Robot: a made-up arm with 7 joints.
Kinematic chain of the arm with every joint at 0, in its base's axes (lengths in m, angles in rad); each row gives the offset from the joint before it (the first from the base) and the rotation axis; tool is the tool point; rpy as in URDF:
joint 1: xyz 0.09 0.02 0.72 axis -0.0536 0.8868 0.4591
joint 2: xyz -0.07 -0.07 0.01 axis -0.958 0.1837 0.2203
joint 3: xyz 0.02 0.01 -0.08 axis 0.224 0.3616 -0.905
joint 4: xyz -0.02 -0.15 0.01 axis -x
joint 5: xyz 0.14 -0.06 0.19 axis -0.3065 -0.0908 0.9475
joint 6: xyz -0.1 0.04 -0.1 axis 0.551 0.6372 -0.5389
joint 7: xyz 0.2 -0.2 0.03 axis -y
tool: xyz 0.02 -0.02 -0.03 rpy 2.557 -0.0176 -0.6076
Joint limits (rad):
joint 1: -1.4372..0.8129
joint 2: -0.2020..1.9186
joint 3: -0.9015..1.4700
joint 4: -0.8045..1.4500
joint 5: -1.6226..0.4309
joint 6: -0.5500..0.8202
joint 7: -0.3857..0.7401
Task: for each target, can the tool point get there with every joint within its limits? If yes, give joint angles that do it. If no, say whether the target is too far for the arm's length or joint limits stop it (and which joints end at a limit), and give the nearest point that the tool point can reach.
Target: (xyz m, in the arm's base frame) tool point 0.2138 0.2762 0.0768
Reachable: no: joint limits stop it (at a limit: joint 2, joint 3, joint 6, joint 7) | nearest point 0.1809 0.0956 0.2272 | short by 0.237 m
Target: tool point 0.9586 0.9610 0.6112
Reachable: no: too far | nearest point 0.4544 0.2458 0.6831 | short by 0.878 m
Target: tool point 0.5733 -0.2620 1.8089
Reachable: no: too far | nearest point 0.2987 -0.1510 1.2159 | short by 0.663 m
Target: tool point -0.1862 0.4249 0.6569
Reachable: no: joint limits stop it (at a limit: joint 1, joint 2, joint 3, joint 6, joint 7) | nearest point -0.1955 0.3028 0.6650 | short by 0.123 m
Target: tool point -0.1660 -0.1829 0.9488
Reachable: yes | joints -0.8391 1.6051 0.1801 -0.5359 -1.2223 -0.0113 0.5102
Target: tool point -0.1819 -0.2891 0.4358
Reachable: yes | joints -0.7458 0.2789 0.8392 -0.5126 -0.9256 -0.0467 0.2488
